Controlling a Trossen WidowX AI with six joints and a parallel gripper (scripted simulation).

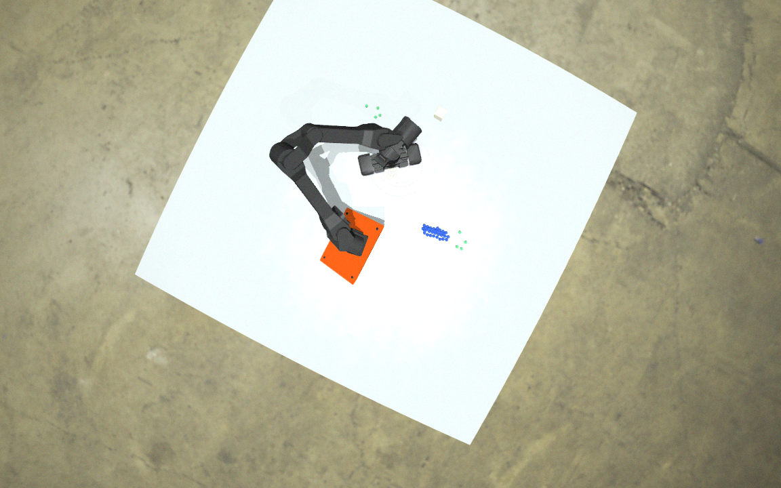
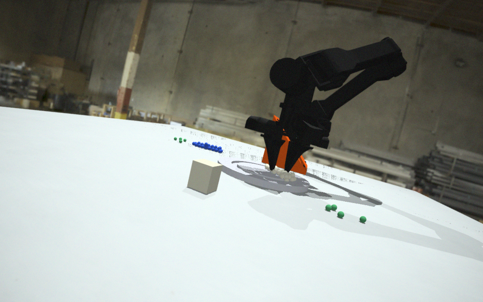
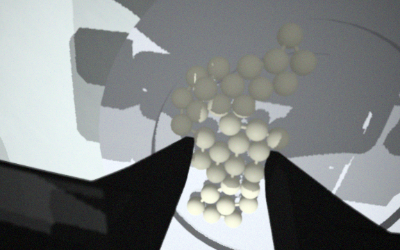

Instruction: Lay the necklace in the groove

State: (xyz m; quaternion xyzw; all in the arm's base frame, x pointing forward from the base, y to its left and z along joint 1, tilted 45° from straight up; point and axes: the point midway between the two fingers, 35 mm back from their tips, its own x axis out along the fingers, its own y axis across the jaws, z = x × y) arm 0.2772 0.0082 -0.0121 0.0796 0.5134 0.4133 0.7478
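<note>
Right now my gripper tip is 1 cm short of the round bead board, 3 cm to the left of it and 1 cm above it. Also, from my gripper tip: cream cube 21 cm ahead, 10 cm to the right.
</note>
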